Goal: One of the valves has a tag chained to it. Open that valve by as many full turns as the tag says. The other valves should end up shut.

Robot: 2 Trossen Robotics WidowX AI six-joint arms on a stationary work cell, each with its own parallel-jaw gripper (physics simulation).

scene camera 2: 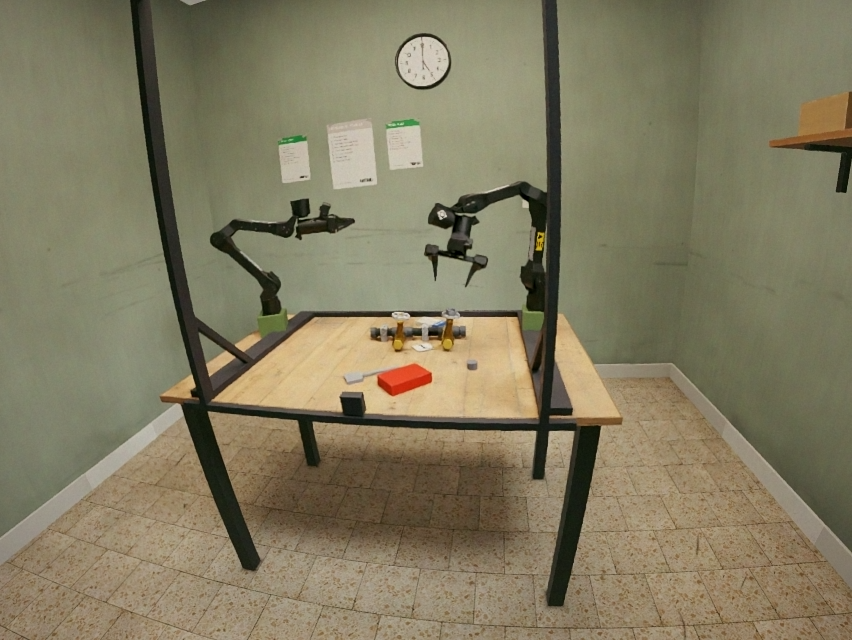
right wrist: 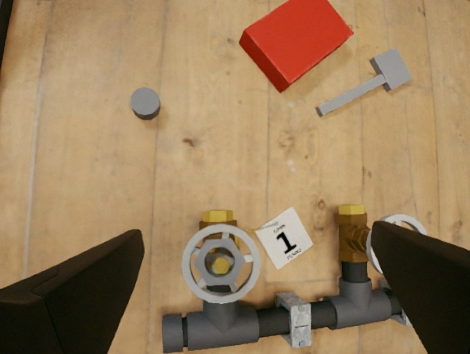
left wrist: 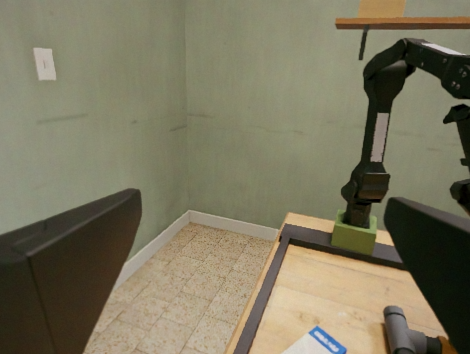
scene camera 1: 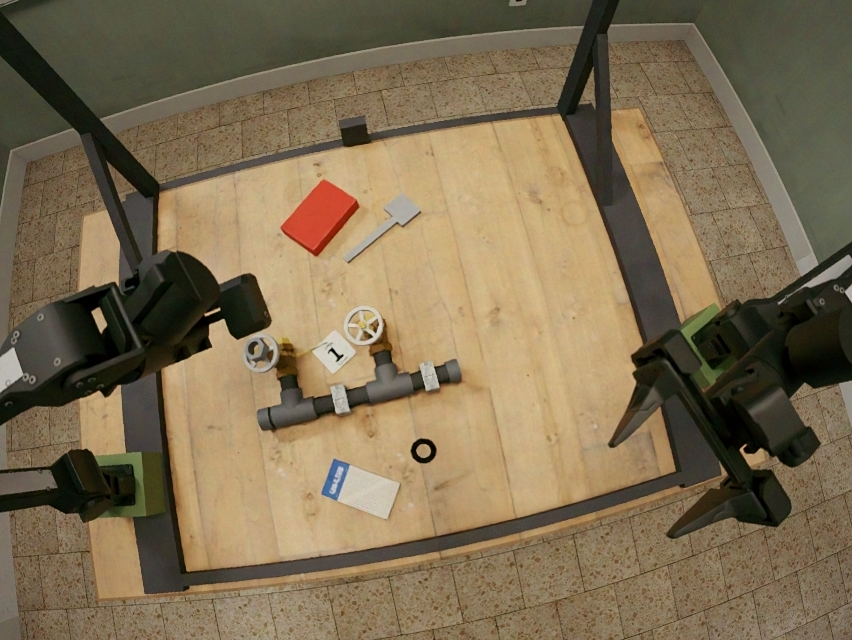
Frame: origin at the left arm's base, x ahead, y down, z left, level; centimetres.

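Where they show: left gripper, fingertip midpoint: (scene camera 2: 354,220) (left wrist: 264,204) (scene camera 1: 640,492); right gripper, fingertip midpoint: (scene camera 2: 450,284) (right wrist: 257,237) (scene camera 1: 228,314); left arm's base at its link origin: (scene camera 2: 271,312) (scene camera 1: 713,343); right arm's base at its link origin: (scene camera 2: 537,308) (left wrist: 356,220) (scene camera 1: 117,485).
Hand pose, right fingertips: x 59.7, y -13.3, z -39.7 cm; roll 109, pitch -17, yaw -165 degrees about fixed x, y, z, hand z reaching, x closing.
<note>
Each offset is from my right fingertips to the top centre of the thing. "spot": to the spot under its first point.
The tagged valve's white handwheel @[dx +0.8, dy +8.3, dz +2.5 cm] (scene camera 1: 246,352) (scene camera 2: 451,313) (right wrist: 186,263) has a grey hexagonal piece around its hub; its brass body stands at the pipe's left in scene camera 1. A chain joins it to the white tag @[spot: dx -8.1, dy +20.9, dz +5.8 cm] (scene camera 1: 334,352) (scene camera 2: 422,347) (right wrist: 295,240), which reads a large 1. The other valve's white handwheel @[dx -14.2, dy +9.7, dz +7.7 cm] (scene camera 1: 347,325) (scene camera 2: 400,314) has a brass hub. My right gripper (scene camera 2: 451,282) (right wrist: 257,237) is open and empty, pointing down high above the valves; its fingers are hidden in scene camera 1. My left gripper (scene camera 1: 640,490) (scene camera 2: 353,221) (left wrist: 264,204) is open and empty, raised far from the valves.
Both valves branch from a grey pipe @[spot: dx -7.3, dy +17.4, dz +14.4 cm] (scene camera 1: 354,397) (right wrist: 272,321) held by clamps. A red box @[dx -17.9, dy +18.4, dz -16.7 cm] (scene camera 1: 320,217) (scene camera 2: 404,378) (right wrist: 297,42), a grey paddle-shaped piece @[dx -25.4, dy +20.3, dz -9.1 cm] (scene camera 1: 402,210) (right wrist: 392,70), a grey cylinder @[dx +1.9, dy +19.4, dz -13.4 cm] (scene camera 2: 471,364) (right wrist: 145,103), a black ring @[dx -11.8, dy +21.2, dz +26.8 cm] (scene camera 1: 414,451) and a blue-white card @[dx -0.3, dy +19.9, dz +26.7 cm] (scene camera 1: 365,489) lie around it.
</note>
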